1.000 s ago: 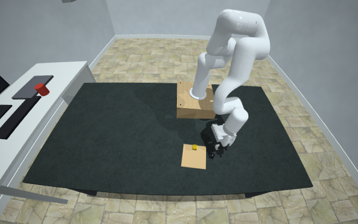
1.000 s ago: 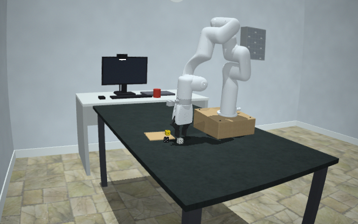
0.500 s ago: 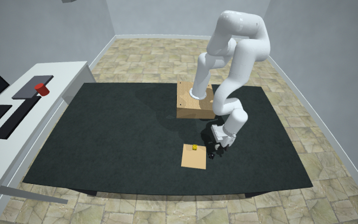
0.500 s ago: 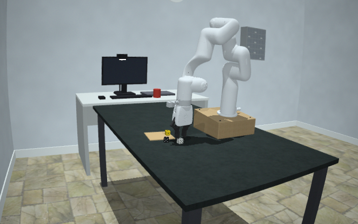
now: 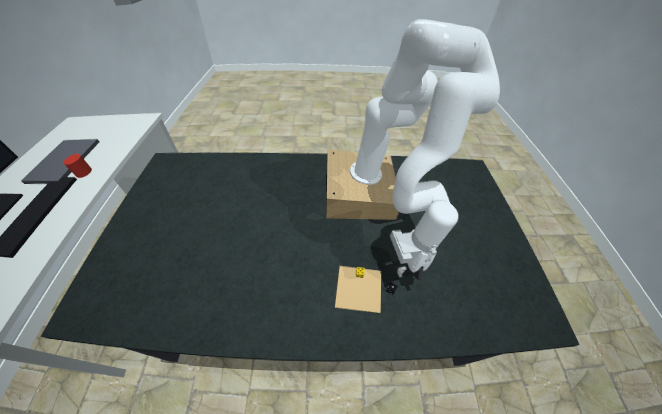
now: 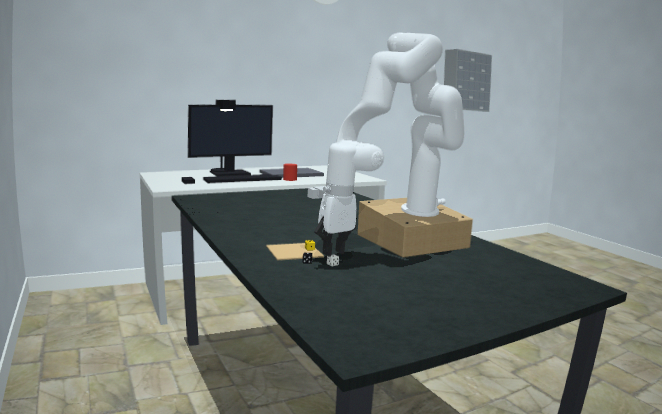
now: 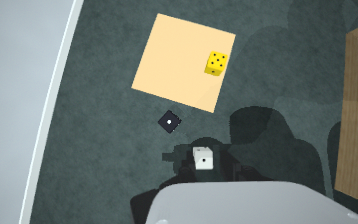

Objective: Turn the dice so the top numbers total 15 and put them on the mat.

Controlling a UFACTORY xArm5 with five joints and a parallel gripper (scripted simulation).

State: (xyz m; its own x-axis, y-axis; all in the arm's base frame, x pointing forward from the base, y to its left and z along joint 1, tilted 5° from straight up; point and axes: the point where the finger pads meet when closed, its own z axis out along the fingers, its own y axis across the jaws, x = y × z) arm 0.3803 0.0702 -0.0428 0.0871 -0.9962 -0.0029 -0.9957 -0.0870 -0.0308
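Right now the white die is 40 mm below my hand. The rest, counted from my hand: black die 50 mm to the right, 50 mm ahead, 40 mm below; then tan mat 150 mm to the right, 50 mm below, 40 mm ahead; then yellow die 140 mm to the right, 30 mm below, 10 mm behind.
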